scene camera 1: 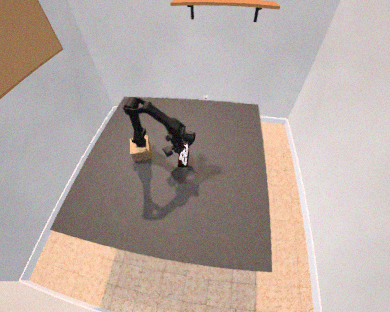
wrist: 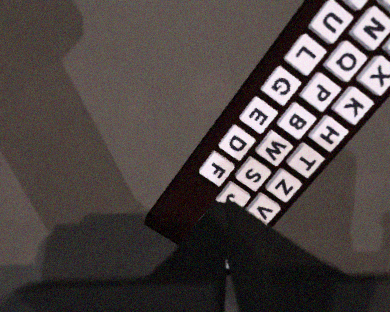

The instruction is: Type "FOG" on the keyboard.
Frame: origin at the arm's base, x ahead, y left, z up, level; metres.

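Seen in the pictures: gripper, fingertip midpoint: [scene camera 1: 179,153] [wrist: 222,212]; arm's base, link origin: [scene camera 1: 141,143].
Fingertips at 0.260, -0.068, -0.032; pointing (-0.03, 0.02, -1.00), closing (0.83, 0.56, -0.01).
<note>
Offsets run from my fingertips to a thing's top centre, as dx, dy, dz. Level surfaces: height alone.
The dark red keyboard {+0.023, +0.038, -0.055} [scene camera 1: 184,159] [wrist: 172,215] with white letter keys lies on the dark mat and runs diagonally in the wrist view. The F key {+0.003, -0.002, -0.055} [wrist: 217,169] and the G key {+0.005, +0.053, -0.055} [wrist: 281,86] show in its outer row, with D and E between them. The O key does not show in the wrist view. My gripper [scene camera 1: 180,150] [wrist: 222,212] is shut and empty. In the wrist view its tips overlap the lower edge of the J key {+0.020, -0.012, -0.055} [wrist: 234,194], below and right of the F key, and hide the keyboard's near end. Whether they touch a key is not clear.
The arm stands on a wooden block [scene camera 1: 140,152] left of the keyboard. The dark mat {dz -0.071} [scene camera 1: 225,220] extends around both, with tiled floor [scene camera 1: 287,200] beyond it. An orange shelf [scene camera 1: 225,4] hangs on the back wall. Arm shadows fall across the mat.
</note>
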